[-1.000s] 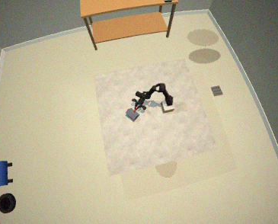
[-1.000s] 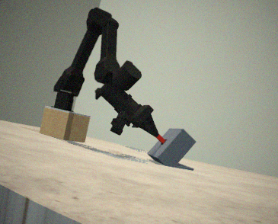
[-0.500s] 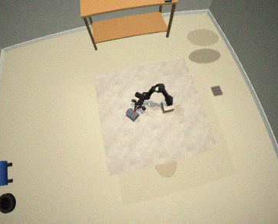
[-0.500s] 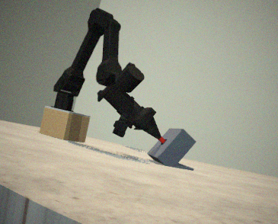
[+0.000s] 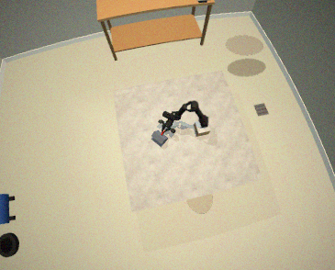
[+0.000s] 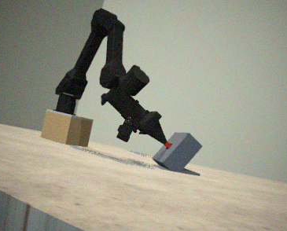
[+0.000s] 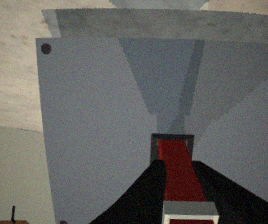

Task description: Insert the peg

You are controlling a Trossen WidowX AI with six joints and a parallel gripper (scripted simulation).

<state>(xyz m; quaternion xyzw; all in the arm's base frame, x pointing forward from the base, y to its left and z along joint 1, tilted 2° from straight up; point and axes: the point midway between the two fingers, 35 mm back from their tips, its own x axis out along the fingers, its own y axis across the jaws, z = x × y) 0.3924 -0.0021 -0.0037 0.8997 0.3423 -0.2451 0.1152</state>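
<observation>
Right now the peg is 10 mm to the right of my gripper tip, 10 mm behind it and 10 mm above it. Round my gripper tip: grey panel block: 30 mm to the left, 30 mm ahead, 20 mm below.
</observation>
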